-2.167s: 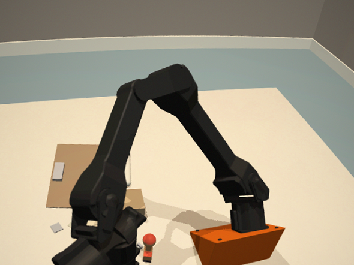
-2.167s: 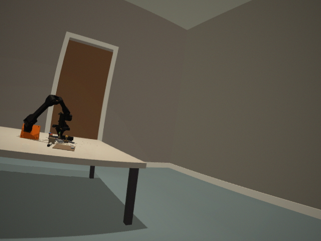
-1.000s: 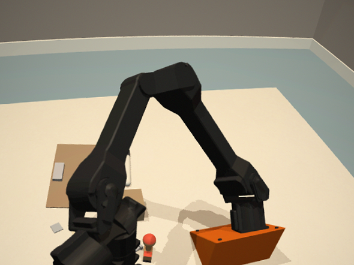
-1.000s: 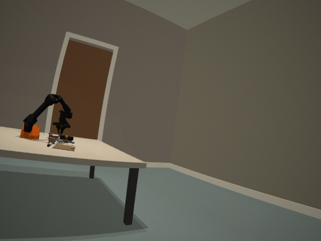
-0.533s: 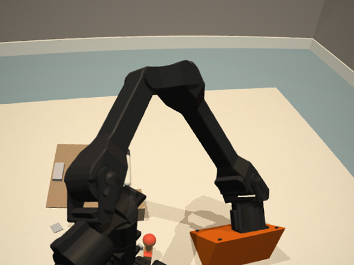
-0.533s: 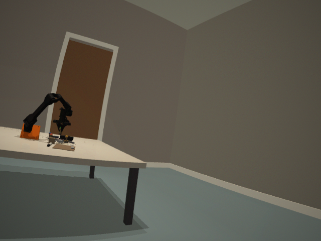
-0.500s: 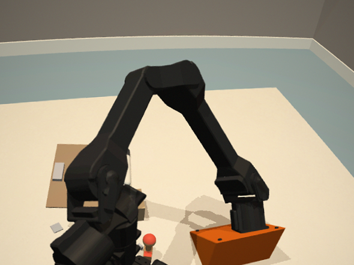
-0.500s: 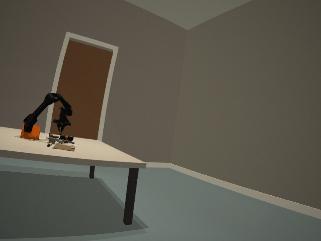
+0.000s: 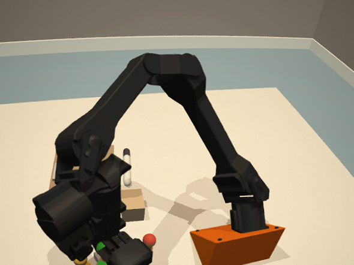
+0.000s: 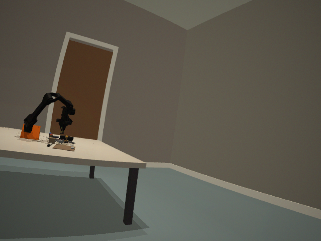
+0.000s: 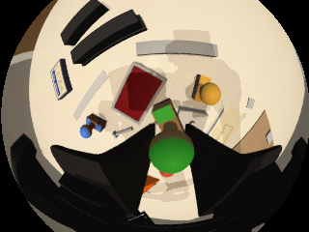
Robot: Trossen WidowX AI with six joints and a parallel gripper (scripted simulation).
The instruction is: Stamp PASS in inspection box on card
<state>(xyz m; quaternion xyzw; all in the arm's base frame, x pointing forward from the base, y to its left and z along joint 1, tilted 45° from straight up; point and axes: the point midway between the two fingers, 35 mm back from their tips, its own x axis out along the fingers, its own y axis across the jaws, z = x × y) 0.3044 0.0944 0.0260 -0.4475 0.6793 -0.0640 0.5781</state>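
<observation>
Now: the card 10 mm ahead of my gripper tip, 130 mm to the right of it and 100 mm below it. Also, from my gripper tip: yellow-knobbed stamp (50 mm ahead, 30 mm to the right, 80 mm below); then green-knobbed stamp (right at my gripper tip); then red ink pad (20 mm behind, 50 mm to the left, 90 mm below).
</observation>
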